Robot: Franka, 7 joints.
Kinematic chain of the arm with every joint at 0, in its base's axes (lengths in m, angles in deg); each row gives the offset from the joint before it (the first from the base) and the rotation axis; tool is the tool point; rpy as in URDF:
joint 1: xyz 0 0 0.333 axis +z
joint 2: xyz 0 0 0 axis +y
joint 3: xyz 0 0 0.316 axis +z
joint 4: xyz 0.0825 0 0 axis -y
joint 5: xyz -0.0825 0 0.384 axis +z
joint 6: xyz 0 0 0 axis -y
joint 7: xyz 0.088 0 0 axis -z
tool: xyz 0 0 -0.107 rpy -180 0 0
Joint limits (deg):
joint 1: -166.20..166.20
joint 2: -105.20..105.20
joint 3: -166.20..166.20
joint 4: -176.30..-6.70
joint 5: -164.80..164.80
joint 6: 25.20..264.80
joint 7: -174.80..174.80
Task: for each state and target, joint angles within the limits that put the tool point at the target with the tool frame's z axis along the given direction. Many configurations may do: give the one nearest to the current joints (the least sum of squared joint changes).
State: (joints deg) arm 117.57 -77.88 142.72 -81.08 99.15 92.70 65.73
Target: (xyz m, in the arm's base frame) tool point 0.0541 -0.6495 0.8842 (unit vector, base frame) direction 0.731 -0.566 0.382
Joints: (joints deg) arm 110.09 -32.78 138.38 -33.24 120.91 128.95 65.73
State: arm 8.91 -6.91 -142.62 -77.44 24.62 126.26 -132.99
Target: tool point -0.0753 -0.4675 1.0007 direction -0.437 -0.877 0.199
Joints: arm -18.27 18.11 -105.00 -64.30 11.92 162.33 -132.99
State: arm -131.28 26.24 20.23 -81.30 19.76 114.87 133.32
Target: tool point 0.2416 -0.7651 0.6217 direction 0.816 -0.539 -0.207
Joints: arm -86.48 52.81 39.32 -34.78 26.90 142.60 133.32
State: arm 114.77 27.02 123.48 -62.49 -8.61 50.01 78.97
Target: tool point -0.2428 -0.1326 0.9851 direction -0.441 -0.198 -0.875
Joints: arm 107.08 8.22 130.57 -28.39 -27.40 51.92 78.97
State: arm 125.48 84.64 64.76 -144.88 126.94 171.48 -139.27
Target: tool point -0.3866 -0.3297 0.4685 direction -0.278 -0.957 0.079
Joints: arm 129.97 58.64 107.74 -122.53 143.50 171.59 -139.27
